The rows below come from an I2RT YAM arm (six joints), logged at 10 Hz.
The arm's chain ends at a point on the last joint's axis. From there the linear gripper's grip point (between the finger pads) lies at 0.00 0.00 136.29 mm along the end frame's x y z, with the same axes.
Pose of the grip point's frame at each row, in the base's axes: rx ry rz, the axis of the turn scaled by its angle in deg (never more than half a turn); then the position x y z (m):
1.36, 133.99, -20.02, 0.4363, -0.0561, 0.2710
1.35, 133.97, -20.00, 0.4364, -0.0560, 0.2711
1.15, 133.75, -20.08, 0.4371, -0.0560, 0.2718
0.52, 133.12, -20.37, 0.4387, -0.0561, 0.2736
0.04, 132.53, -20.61, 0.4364, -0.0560, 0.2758
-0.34, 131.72, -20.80, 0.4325, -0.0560, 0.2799
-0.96, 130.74, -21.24, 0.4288, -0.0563, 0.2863
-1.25, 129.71, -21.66, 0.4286, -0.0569, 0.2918
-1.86, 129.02, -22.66, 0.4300, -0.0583, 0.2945
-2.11, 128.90, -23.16, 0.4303, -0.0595, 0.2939
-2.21, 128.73, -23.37, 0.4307, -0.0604, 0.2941
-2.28, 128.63, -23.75, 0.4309, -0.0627, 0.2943
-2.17, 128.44, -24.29, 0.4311, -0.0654, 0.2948
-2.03, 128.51, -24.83, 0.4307, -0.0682, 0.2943
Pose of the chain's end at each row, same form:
1.36, 133.99, -20.02, 0.3421, -0.0210, 0.3631
1.35, 133.97, -20.00, 0.3422, -0.0210, 0.3632
1.15, 133.75, -20.08, 0.3425, -0.0210, 0.3635
0.52, 133.12, -20.37, 0.3430, -0.0210, 0.3641
0.04, 132.53, -20.61, 0.3397, -0.0209, 0.3652
-0.34, 131.72, -20.80, 0.3345, -0.0208, 0.3679
-0.96, 130.74, -21.24, 0.3293, -0.0209, 0.3724
-1.25, 129.71, -21.66, 0.3276, -0.0211, 0.3760
-1.86, 129.02, -22.66, 0.3282, -0.0213, 0.3772
-2.11, 128.90, -23.16, 0.3284, -0.0219, 0.3762
-2.21, 128.73, -23.37, 0.3286, -0.0225, 0.3761
-2.28, 128.63, -23.75, 0.3288, -0.0243, 0.3760
-2.17, 128.44, -24.29, 0.3289, -0.0260, 0.3760
-2.03, 128.51, -24.83, 0.3289, -0.0278, 0.3754

